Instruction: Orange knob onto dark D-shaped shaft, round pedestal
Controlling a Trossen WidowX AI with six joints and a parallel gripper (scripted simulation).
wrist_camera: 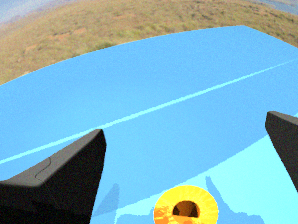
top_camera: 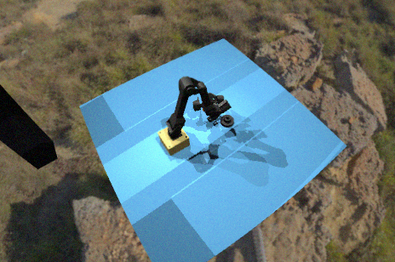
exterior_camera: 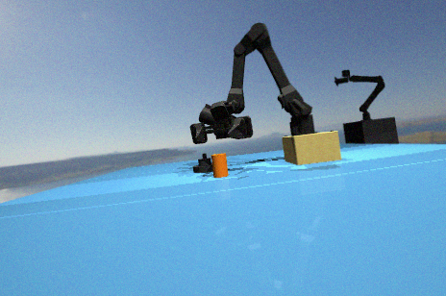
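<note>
The orange knob is 10 mm behind my gripper tip, 20 mm to the right of it and 80 mm below it. From my gripper tip the other things lie so: pedestal (40 mm ahead, 180 mm to the right, 80 mm below).
</note>
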